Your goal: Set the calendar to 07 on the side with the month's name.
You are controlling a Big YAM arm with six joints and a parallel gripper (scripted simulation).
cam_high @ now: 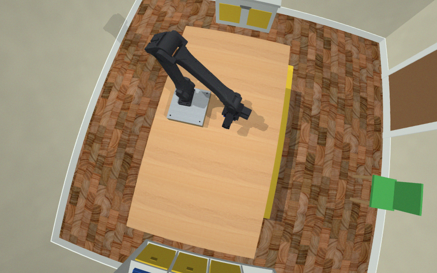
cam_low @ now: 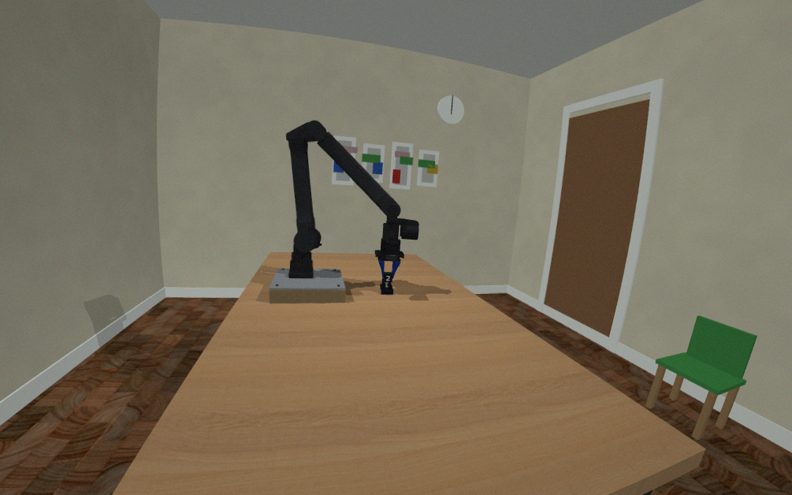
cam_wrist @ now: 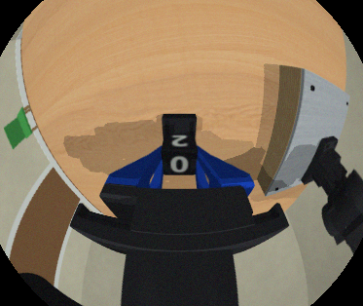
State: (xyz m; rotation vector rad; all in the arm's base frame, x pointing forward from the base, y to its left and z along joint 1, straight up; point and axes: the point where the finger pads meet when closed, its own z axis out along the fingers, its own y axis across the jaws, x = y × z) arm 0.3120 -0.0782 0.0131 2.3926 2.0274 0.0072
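Right now the black tray is 50 mm below my hand and 20 mm to the left of it. From my hand the other things lie so: black cube (right at my hand).
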